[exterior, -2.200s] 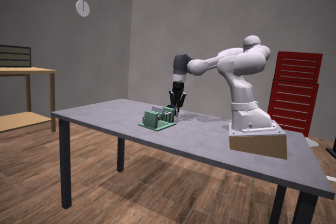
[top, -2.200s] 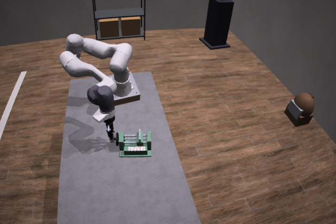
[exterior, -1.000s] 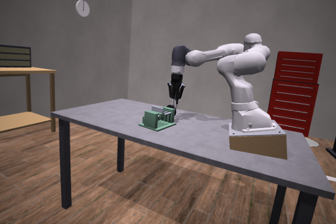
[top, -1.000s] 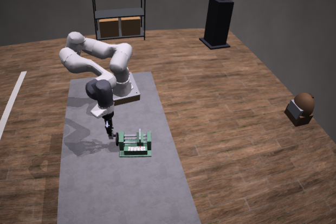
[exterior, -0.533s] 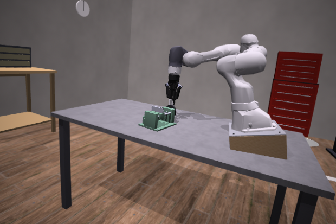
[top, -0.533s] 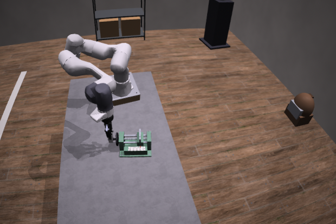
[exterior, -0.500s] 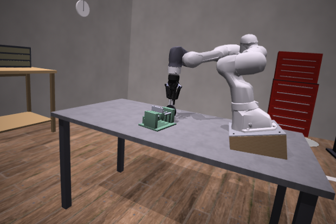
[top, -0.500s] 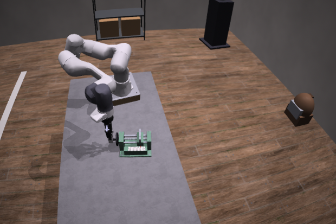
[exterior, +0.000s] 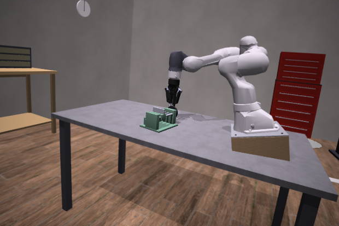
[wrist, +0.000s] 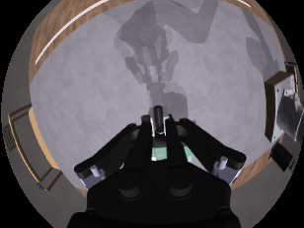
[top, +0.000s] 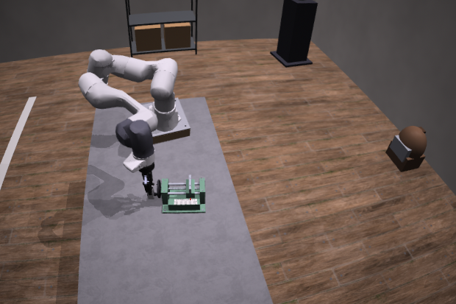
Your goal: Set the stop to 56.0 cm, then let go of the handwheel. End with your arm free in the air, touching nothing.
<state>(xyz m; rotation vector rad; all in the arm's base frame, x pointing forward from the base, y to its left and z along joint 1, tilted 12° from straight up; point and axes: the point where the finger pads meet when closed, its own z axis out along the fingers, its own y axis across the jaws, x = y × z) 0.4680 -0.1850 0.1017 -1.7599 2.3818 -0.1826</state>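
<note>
The black handwheel is 20 mm to the left of my hand and 20 mm below it. Round my hand: stop carriage 40 mm ahead, 180 mm to the left.
</note>
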